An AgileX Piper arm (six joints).
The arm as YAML. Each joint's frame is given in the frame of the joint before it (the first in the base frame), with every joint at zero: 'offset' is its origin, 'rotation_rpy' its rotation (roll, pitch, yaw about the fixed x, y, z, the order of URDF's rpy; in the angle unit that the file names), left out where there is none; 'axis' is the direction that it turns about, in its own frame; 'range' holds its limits. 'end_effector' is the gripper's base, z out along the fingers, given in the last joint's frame.
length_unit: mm
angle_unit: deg
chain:
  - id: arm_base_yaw
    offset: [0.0, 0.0, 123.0]
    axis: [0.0, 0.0, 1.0]
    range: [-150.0, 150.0]
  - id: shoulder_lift
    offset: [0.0, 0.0, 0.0]
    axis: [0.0, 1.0, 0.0]
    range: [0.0, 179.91]
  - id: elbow
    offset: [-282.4, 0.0, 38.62]
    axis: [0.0, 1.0, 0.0]
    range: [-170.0, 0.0]
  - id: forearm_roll
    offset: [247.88, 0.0, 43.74]
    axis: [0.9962, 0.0, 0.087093]
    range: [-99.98, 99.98]
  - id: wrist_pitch
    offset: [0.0, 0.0, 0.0]
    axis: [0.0, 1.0, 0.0]
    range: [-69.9, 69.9]
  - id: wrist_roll
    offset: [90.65, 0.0, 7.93]
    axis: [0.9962, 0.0, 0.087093]
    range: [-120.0, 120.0]
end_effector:
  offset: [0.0, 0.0, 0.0]
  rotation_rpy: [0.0, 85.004, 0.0]
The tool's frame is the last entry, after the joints.
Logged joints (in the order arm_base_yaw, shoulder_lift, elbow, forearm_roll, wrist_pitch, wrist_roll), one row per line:
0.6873, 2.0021, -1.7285, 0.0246, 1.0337, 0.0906
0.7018, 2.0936, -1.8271, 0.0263, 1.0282, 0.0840
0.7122, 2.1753, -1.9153, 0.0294, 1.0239, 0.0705
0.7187, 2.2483, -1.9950, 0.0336, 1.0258, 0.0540
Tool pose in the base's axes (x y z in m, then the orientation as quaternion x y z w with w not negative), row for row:
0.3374, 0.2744, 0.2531, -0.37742, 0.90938, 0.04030, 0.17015
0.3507, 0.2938, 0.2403, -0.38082, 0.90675, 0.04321, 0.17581
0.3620, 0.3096, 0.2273, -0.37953, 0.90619, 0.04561, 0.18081
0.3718, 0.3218, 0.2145, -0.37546, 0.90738, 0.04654, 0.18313
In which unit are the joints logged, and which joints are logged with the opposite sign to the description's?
The joints are logged in radians. Opposite sign: forearm_roll, wrist_roll.
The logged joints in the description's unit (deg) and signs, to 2 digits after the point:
39.38, 114.71, -99.04, -1.41, 59.23, -5.19
40.21, 119.95, -104.69, -1.51, 58.91, -4.81
40.81, 124.64, -109.74, -1.68, 58.67, -4.04
41.18, 128.82, -114.31, -1.93, 58.77, -3.09

